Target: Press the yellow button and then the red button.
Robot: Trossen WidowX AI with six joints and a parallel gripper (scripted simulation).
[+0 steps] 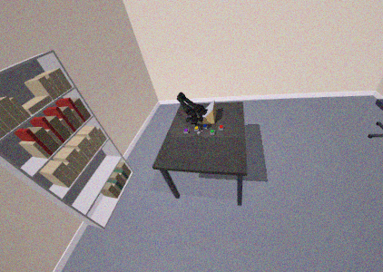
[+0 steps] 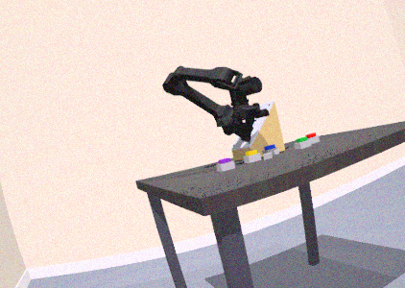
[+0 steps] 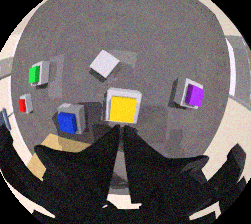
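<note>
The yellow button lies 4 cm below my gripper tip. Also, from my gripper tip: green button (20 cm to the left, 4 cm below, 3 cm ahead); then purple button (11 cm to the right, 6 cm ahead, 4 cm below); then blue button (9 cm to the left, 4 cm below, 4 cm behind).
</note>
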